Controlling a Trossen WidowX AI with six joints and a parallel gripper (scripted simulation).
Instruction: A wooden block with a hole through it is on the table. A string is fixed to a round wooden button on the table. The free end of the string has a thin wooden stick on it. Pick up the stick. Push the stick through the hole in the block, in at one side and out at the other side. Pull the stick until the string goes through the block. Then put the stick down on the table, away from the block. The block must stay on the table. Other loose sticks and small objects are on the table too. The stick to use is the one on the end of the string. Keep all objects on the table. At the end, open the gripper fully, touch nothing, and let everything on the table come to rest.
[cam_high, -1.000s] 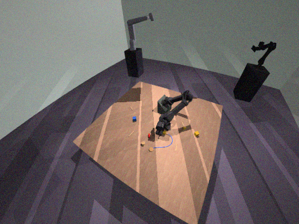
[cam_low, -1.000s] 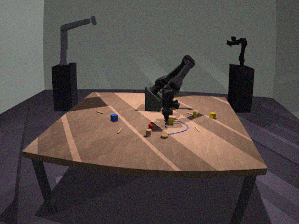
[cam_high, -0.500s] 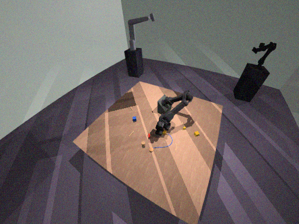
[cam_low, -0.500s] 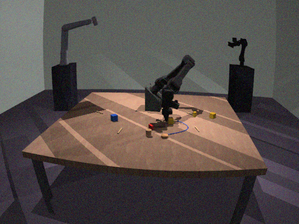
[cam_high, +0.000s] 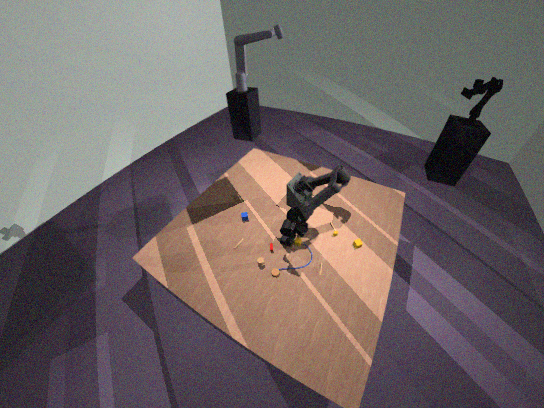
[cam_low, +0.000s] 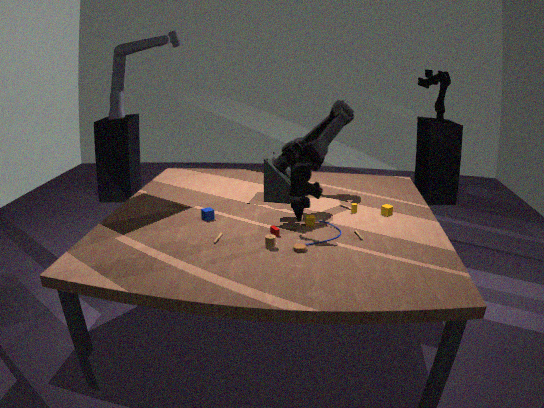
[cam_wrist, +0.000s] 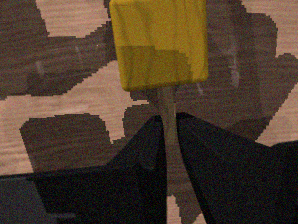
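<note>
The red piece is 80 mm to the right of my gripper tip and 80 mm ahead of it. Also, from my gripper tip: blue cube: 320 mm to the right, 60 mm behind; wooden cylinder: 190 mm ahead, 100 mm to the right; round wooden button: 210 mm ahead, 10 mm to the right, 10 mm below.
</note>
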